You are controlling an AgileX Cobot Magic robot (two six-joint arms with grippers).
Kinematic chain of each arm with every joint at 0, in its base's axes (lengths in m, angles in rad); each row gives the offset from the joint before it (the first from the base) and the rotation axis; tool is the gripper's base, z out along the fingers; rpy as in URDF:
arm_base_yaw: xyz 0 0 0.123 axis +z
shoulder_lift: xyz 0 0 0 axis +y
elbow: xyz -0.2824 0 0.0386 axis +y
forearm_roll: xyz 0.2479 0 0.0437 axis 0.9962 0 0.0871
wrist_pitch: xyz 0 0 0 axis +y
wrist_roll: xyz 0.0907 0 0.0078 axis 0.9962 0 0.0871
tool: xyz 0 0 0 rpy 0 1.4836 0
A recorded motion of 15 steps. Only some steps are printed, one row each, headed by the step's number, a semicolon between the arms.
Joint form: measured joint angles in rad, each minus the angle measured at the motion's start. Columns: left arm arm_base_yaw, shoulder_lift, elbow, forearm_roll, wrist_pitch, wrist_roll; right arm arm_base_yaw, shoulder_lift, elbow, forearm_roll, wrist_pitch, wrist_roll.
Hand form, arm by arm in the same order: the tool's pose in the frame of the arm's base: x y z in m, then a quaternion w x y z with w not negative. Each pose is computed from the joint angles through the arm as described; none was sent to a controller.
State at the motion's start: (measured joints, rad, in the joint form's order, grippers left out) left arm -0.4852 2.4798 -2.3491 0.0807 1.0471 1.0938; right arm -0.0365 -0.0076 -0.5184 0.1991 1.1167 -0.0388
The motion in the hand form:
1: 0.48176 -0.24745 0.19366 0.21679 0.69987 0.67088 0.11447; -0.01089 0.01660 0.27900 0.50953 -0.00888 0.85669 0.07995
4: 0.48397 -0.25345 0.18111 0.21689 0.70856 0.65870 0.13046; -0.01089 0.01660 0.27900 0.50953 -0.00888 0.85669 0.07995
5: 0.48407 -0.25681 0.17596 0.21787 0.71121 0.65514 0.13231; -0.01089 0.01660 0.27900 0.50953 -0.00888 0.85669 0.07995
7: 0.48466 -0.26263 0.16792 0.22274 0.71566 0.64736 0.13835; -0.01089 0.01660 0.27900 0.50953 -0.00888 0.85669 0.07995
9: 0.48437 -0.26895 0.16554 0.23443 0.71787 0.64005 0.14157; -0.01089 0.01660 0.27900 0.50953 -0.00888 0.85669 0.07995
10: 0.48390 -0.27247 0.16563 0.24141 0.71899 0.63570 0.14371; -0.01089 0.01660 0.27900 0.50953 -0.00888 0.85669 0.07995
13: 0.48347 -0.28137 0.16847 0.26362 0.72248 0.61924 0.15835; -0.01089 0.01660 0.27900 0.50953 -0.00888 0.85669 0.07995
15: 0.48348 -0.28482 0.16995 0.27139 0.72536 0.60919 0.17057; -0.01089 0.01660 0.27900 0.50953 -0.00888 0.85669 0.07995
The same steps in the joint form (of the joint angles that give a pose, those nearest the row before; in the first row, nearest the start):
1: -0.0026 0.0066 0.0001 0.0115 -0.0141 0.0040; 0.0000 0.0000 0.0000 0.0000 0.0000 0.0000
4: -0.0150 0.0333 -0.0004 0.0469 -0.0504 0.0076; 0.0000 0.0000 0.0000 0.0000 0.0000 0.0000
5: -0.0209 0.0438 -0.0003 0.0521 -0.0638 0.0075; 0.0000 0.0000 0.0000 0.0000 0.0000 0.0000
7: -0.0310 0.0611 -0.0003 0.0653 -0.0939 0.0076; 0.0000 0.0000 0.0000 0.0000 0.0000 0.0000
9: -0.0412 0.0680 -0.0003 0.0687 -0.1254 0.0075; 0.0000 0.0000 0.0000 0.0000 0.0000 0.0000
10: -0.0472 0.0693 -0.0003 0.0711 -0.1414 0.0076; 0.0000 0.0000 0.0000 0.0000 0.0000 0.0000
13: -0.0634 0.0692 -0.0003 0.0952 -0.1939 0.0076; 0.0000 0.0000 0.0000 0.0000 0.0000 0.0000
15: -0.0711 0.0692 -0.0002 0.1203 -0.2167 0.0067; 0.0000 0.0000 0.0000 0.0000 0.0000 0.0000

